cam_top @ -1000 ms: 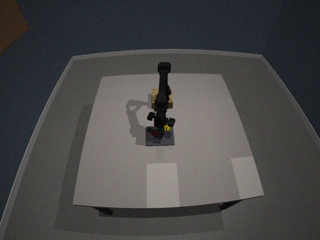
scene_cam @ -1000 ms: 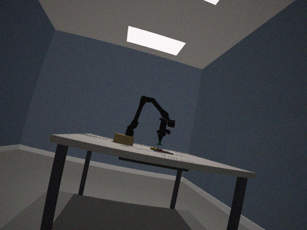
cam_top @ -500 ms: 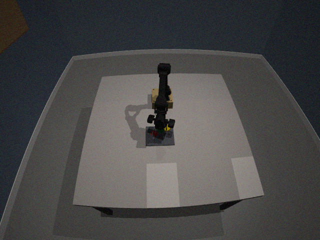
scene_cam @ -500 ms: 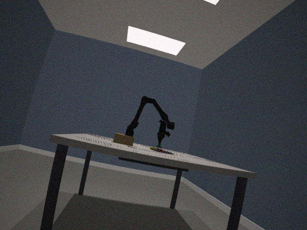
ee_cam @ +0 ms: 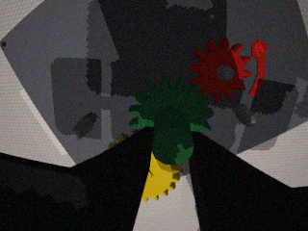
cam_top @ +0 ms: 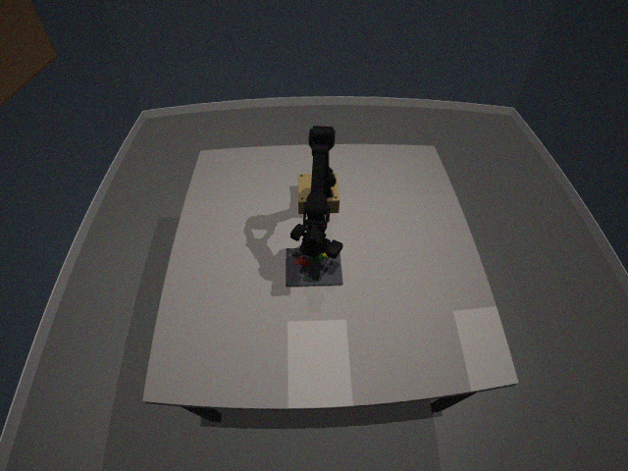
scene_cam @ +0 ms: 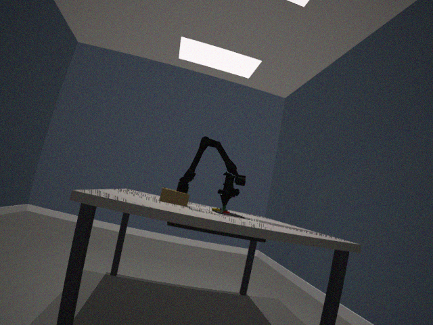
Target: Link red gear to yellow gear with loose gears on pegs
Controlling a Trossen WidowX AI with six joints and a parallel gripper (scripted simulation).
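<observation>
Right now the green gear is 10 mm below my gripper tip. From my gripper tip the other things lie so: red arrow (70 mm to the right, 40 mm below, 10 mm behind); yellow gear (50 mm to the left, 30 mm below, 30 mm behind); red gear (40 mm to the right, 30 mm below, 10 mm ahead).
</observation>
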